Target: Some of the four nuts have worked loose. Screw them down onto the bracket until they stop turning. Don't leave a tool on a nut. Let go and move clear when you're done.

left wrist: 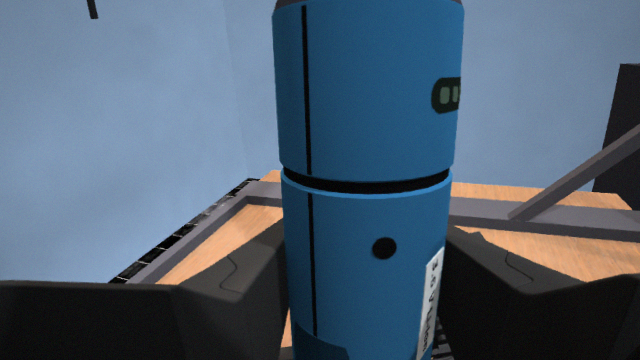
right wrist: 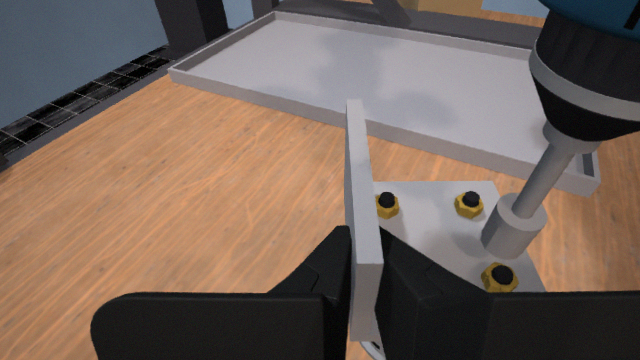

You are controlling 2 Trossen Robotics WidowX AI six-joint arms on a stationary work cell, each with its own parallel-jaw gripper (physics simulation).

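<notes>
A blue power driver stands upright in my left gripper, which is shut on its body. Its grey socket hangs tilted at the right of the bracket's plate, between two nuts in the view and apparently apart from both. My right gripper is shut on the bracket's upright flange. Three brass nuts show on black studs: one beside the flange, one at the back right, one at the near right. The fourth nut does not show.
A grey shallow tray lies behind the bracket on the wooden table. A dark frame rail with a slanted brace crosses the table beyond the driver. A dark post stands at the back left in the right wrist view.
</notes>
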